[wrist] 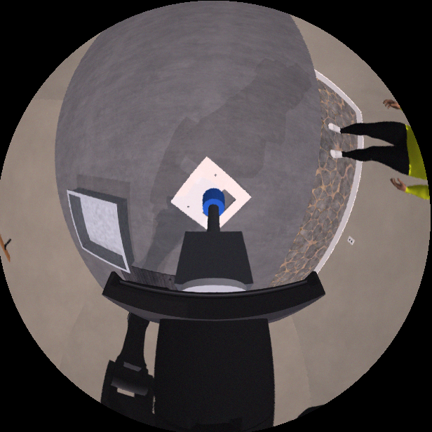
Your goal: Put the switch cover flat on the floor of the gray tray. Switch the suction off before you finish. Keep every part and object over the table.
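The switch cover (192, 196) is a flat pinkish-white plate with a rectangular opening and small screw holes. It lies on the table near the middle of the wrist view, turned like a diamond. My blue suction cup (213, 201) is over the cover, beside its opening, and hides part of it. The suction is off and the cup carries nothing; whether it touches the cover is hard to tell. The gray tray (125, 225), with raised walls and a pale speckled floor, stands to the left of the cover in the view.
The dark gray table (150, 90) has a curved-looking edge at the right, with a stone-patterned floor area (330, 195) beyond it. A dark grained plate (152, 274) shows at the lower left beside my wrist. A person (380, 155) stands beyond the table at the right.
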